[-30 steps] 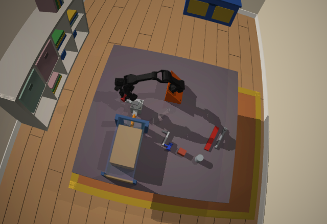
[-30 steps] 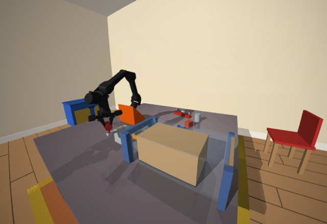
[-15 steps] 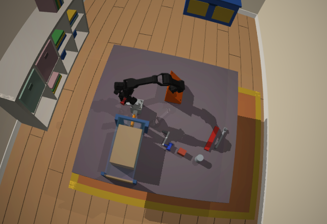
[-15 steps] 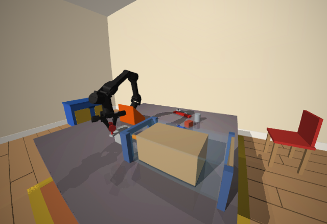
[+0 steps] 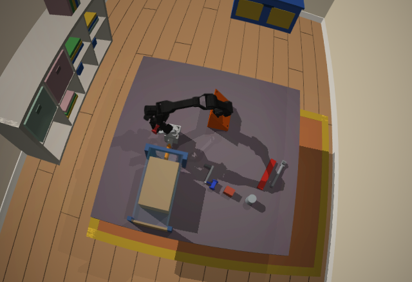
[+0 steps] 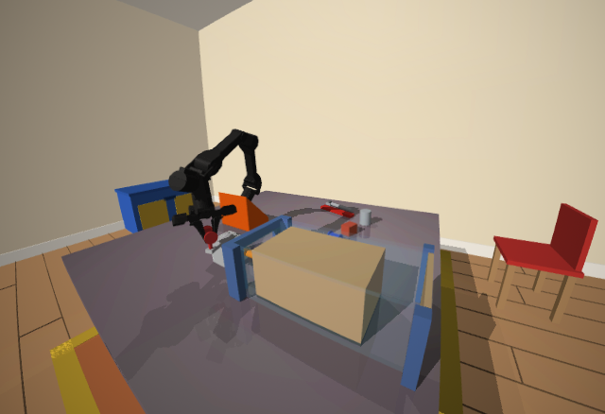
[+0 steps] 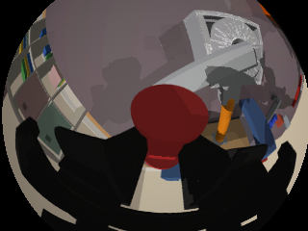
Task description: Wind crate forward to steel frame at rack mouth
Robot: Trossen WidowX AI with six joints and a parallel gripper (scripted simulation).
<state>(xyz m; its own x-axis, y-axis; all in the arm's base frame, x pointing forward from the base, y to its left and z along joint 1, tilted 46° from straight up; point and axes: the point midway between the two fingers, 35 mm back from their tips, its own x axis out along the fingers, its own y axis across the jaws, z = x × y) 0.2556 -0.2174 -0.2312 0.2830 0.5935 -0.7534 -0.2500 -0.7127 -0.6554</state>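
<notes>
My gripper tip is now 30 mm past the winch handle, 40 mm to the right of it and 20 mm above it. Also, from my gripper tip: blue frame 100 mm ahead, 110 mm to the left, 20 mm below; grey winch 80 mm behind, 80 mm to the left, 100 mm below; red grip 10 mm behind, 10 mm above.
</notes>
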